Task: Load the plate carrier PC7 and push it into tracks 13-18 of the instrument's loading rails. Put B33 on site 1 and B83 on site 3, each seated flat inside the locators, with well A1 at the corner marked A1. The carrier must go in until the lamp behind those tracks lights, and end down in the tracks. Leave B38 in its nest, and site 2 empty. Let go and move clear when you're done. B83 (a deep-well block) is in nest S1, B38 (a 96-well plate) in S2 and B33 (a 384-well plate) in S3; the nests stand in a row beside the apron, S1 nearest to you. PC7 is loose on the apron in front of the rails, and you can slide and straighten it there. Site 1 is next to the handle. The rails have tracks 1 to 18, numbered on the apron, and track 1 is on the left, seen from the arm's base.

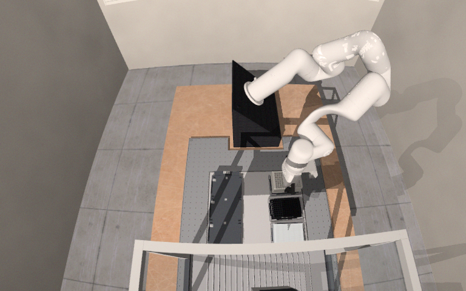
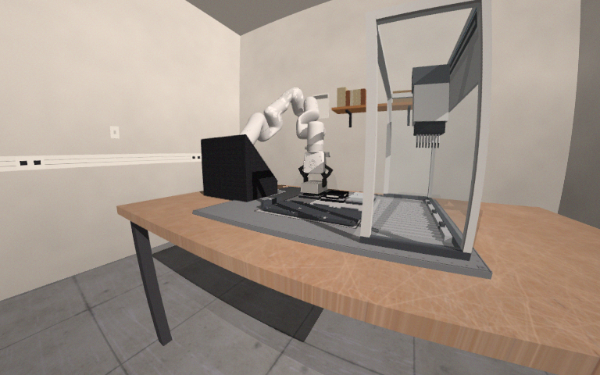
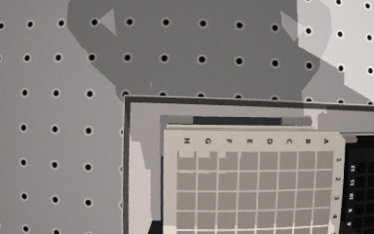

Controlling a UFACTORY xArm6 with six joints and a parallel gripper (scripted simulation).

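Now: hand 50 mm above the nest S1. Also, from my hand: black plate B38: 110 mm ahead, 40 mm below; then plate carrier PC7: 120 mm ahead, 260 mm to the right, 40 mm below; then nest S3: 220 mm ahead, 50 mm below.
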